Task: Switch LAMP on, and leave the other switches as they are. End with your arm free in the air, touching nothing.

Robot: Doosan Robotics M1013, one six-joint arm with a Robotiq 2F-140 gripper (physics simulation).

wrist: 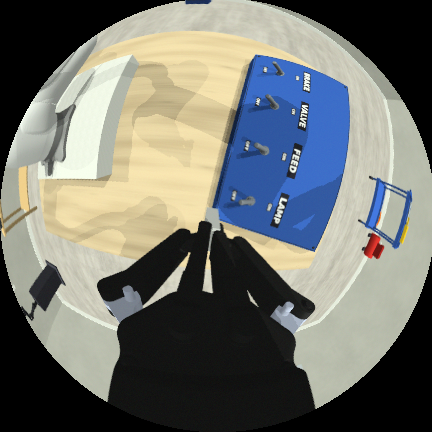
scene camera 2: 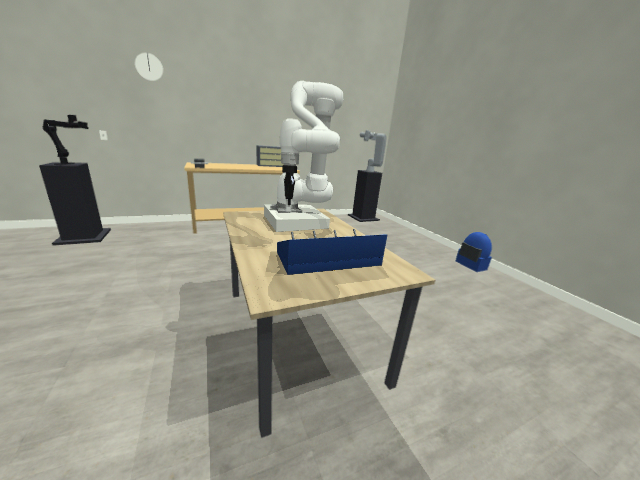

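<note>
A blue switch box stands on the wooden table. In the wrist view, its LAMP lever is the one closest to my gripper and leans to the OFF side. The FEED lever, VALVE lever and BRAKE lever also lean to OFF. My gripper is shut and empty. It points down, in the air above the table, on the robot-base side of the box. In the wrist view its fingertips appear beside the box's LAMP-end corner.
The robot's white base block stands at the far end of the table. A wooden bench is behind it. Two black pedestals carry other arms. A blue helmet-like object lies on the floor at the right.
</note>
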